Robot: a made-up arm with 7 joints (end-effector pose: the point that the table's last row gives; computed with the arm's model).
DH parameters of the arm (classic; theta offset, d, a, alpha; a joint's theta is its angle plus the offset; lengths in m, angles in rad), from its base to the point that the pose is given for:
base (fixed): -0.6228 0 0.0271 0
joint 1: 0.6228 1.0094 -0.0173 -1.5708
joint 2: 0 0.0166 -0.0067 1.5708
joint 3: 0 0.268 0.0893 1.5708
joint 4: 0 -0.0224 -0.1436 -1.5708
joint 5: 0 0.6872 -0.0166 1.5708
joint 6: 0 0.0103 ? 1.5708
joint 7: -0.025 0 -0.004 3.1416
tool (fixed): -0.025 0.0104 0 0
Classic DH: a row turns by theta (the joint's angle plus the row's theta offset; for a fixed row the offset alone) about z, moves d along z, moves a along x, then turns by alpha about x.
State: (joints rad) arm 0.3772 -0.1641 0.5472 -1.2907 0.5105 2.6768 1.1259
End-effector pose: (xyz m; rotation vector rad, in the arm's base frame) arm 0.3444 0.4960 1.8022 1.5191 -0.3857 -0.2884
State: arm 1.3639 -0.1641 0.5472 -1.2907 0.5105 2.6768 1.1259
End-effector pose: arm -0.2271 0.5354 1.8022 1.5338 0.3830 0.4879
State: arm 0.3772 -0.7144 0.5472 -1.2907 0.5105 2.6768 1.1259
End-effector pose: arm -0.1104 0.3158 1.9496 1.7877 -0.7780 0.0715
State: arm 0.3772 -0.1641 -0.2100 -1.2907 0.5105 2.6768 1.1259
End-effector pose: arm 0.5947 0.0259 1.8121 1.4252 -0.9082 -0.9397
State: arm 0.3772 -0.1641 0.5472 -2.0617 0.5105 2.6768 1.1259
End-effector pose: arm 0.5022 0.6271 1.2657 0.8082 -0.1283 -0.5111
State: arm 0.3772 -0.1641 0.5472 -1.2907 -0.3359 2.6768 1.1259
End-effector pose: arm 0.2661 0.5488 1.8068 1.0676 -1.1404 0.0258
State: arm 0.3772 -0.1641 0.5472 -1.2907 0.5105 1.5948 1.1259
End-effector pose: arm 0.3696 0.5918 1.7581 0.5851 0.1355 -0.0818
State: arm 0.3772 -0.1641 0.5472 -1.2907 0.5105 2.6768 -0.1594
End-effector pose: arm 0.3473 0.4946 1.7987 1.0093 -1.2493 0.7201
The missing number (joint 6, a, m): 0.1066
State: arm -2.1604 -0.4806 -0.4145 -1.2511 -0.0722 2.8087 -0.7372
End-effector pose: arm -0.2870 -0.0430 1.9549 -2.2453 0.1024 -1.2478
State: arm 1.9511 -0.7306 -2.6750 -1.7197 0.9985 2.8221 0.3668
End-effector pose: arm 0.5923 -0.6879 0.7597 0.8329 -0.5094 -2.0448
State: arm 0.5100 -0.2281 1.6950 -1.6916 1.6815 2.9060 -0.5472
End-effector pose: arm -0.4635 0.6543 1.2996 1.5067 0.1612 1.2037
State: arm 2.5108 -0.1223 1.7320 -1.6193 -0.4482 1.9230 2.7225
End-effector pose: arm -0.2894 -0.8826 1.4178 0.4861 0.4981 1.5779
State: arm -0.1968 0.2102 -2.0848 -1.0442 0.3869 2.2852 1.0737
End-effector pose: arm -0.2445 -0.4971 1.9065 0.7637 1.7455 2.3976
